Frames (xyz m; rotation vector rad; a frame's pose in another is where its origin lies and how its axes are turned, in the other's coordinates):
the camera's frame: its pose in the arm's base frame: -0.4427 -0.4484 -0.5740 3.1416 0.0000 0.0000
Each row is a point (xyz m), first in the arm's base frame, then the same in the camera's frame.
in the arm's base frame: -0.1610 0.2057 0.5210
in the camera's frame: 0.2817 -0.6541 -1.0950
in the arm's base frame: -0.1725 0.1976 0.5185
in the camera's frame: 0.2702 -0.6460 -1.0925
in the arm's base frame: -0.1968 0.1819 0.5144
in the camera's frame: 0.2459 -0.6303 -1.0884
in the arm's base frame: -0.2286 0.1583 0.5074
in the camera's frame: 0.2141 -0.6067 -1.0814
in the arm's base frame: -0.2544 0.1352 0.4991
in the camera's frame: 0.1883 -0.5836 -1.0731
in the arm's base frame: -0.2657 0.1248 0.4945
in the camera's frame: 0.1770 -0.5732 -1.0685
